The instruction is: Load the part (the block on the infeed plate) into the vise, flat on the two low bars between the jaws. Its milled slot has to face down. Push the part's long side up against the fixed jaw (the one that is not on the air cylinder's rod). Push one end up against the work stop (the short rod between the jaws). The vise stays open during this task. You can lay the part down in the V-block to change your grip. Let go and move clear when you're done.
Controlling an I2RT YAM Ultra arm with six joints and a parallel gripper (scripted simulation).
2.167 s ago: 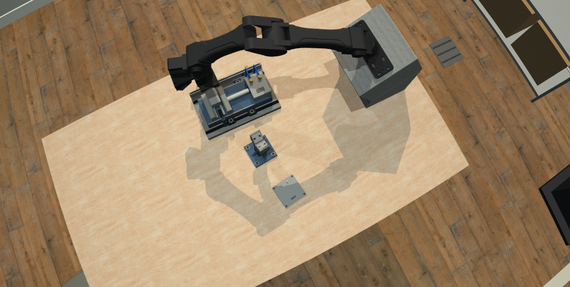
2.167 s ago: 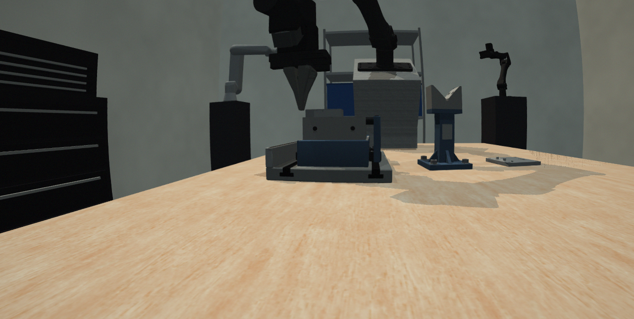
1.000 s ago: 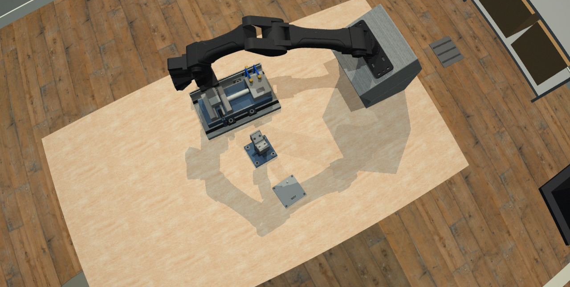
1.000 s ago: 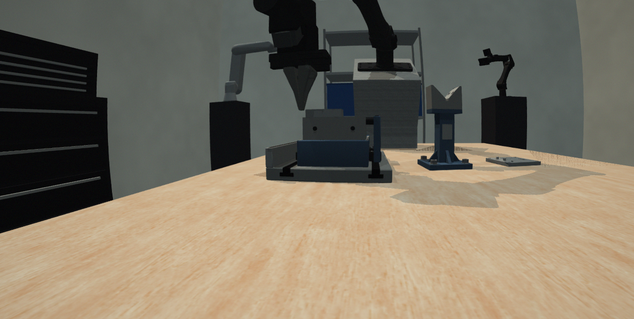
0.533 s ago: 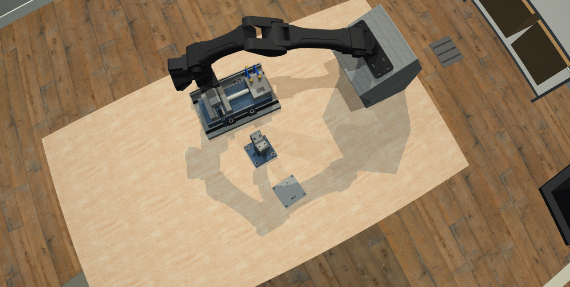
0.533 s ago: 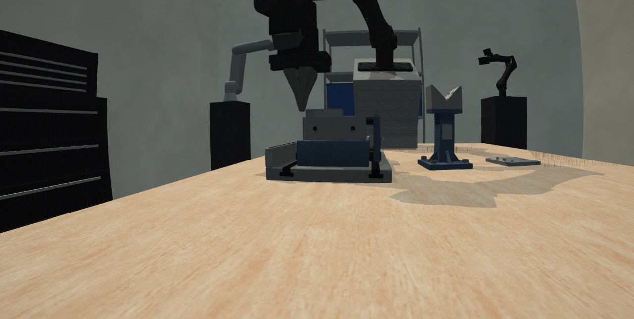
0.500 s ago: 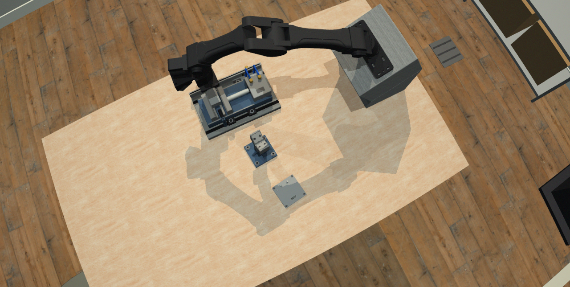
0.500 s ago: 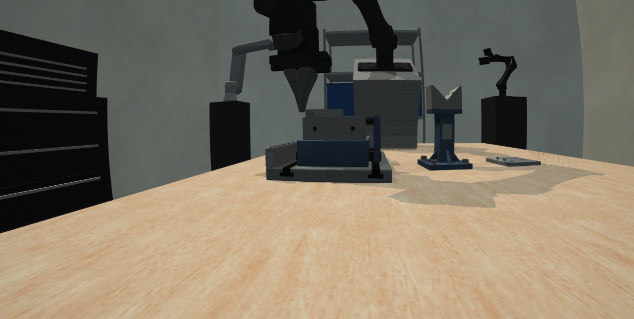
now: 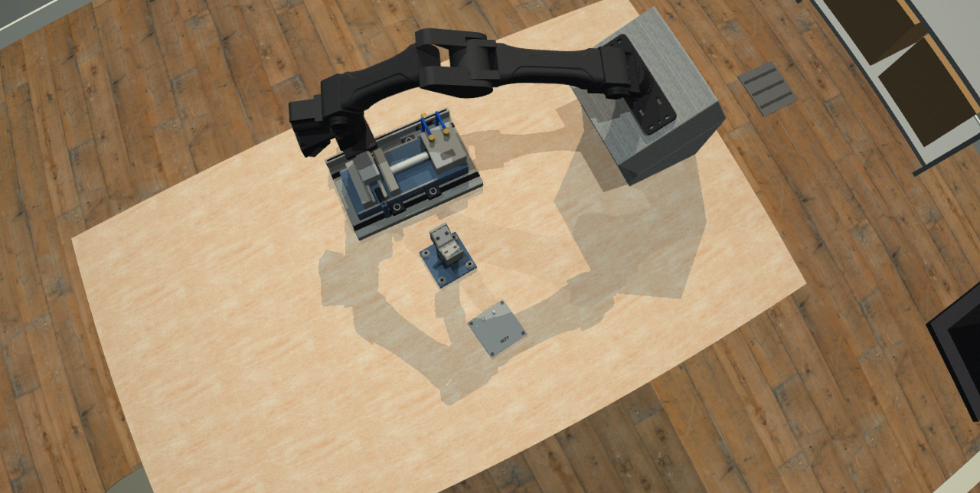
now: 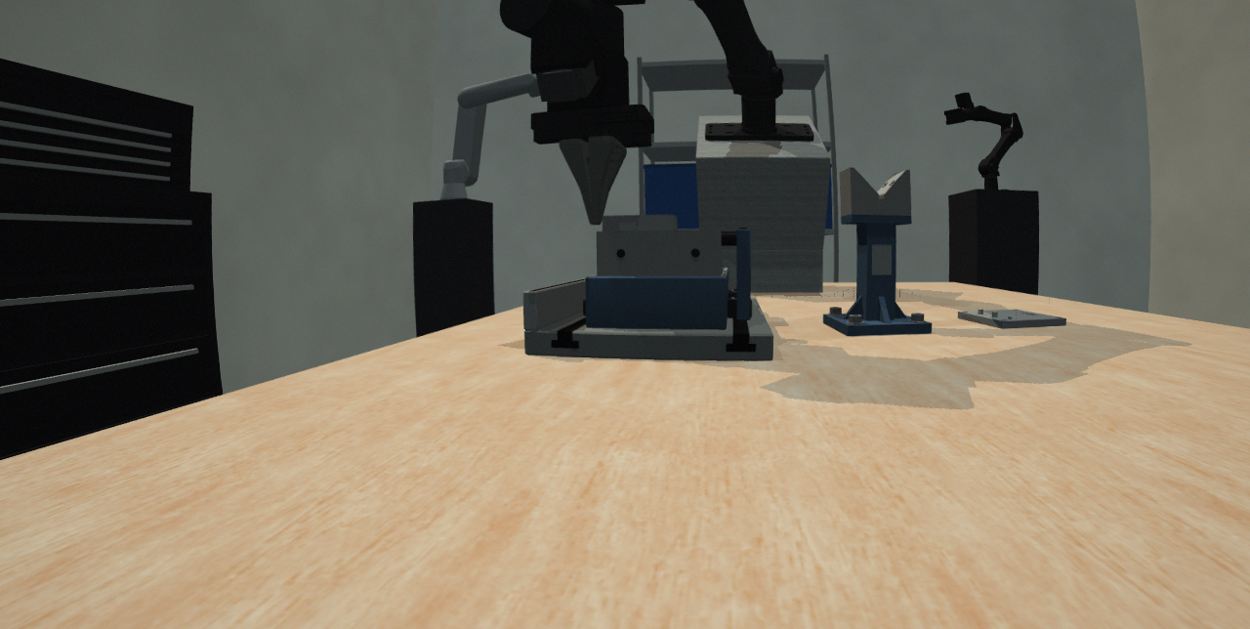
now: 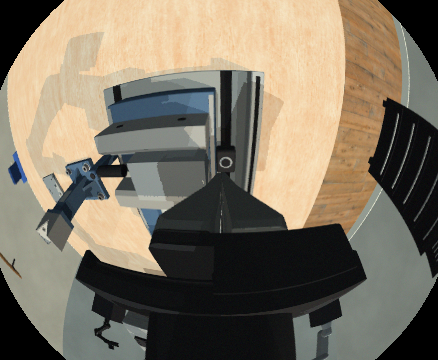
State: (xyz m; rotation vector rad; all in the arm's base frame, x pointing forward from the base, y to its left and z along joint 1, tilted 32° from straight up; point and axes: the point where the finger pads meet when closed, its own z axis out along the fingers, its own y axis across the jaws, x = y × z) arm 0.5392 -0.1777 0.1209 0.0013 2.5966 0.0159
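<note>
The part lies 4 cm to the left of my hand and 2 cm below it. From my hand the other things lie so: work stop rod: 11 cm to the left, 2 cm below; then fixed jaw: 6 cm to the left, 3 cm below, 3 cm ahead; then vise: 7 cm below, 7 cm behind, 6 cm to the left.
</note>
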